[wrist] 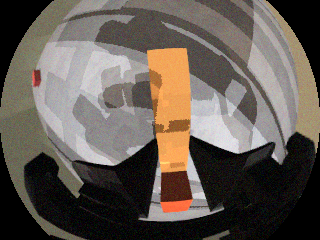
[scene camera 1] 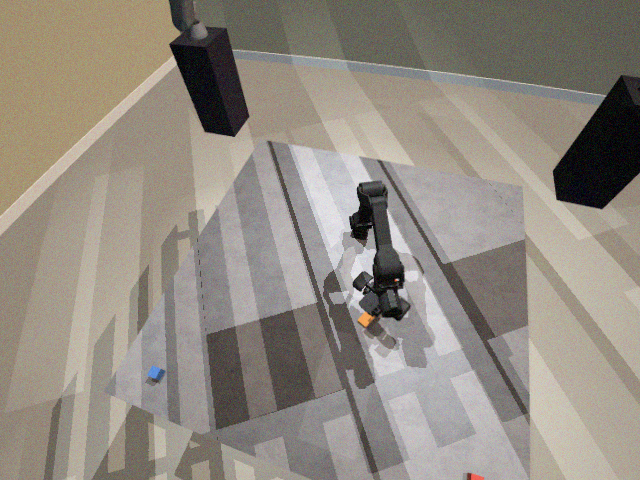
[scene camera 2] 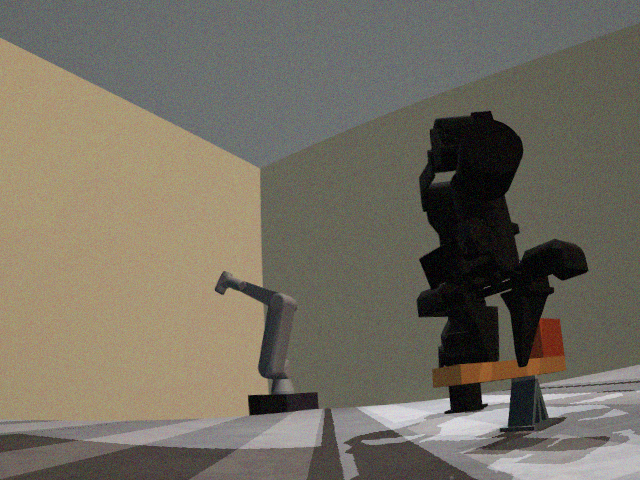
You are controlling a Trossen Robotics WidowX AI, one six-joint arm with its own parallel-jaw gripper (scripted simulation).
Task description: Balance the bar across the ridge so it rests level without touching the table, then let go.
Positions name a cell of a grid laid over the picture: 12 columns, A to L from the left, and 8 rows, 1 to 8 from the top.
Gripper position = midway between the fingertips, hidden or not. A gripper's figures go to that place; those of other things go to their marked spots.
Scene:
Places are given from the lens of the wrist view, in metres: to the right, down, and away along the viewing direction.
gripper (wrist: G5): 0.01, 0.02, 0.10
orange bar (wrist: G3): 0.01, -0.04, 0.07

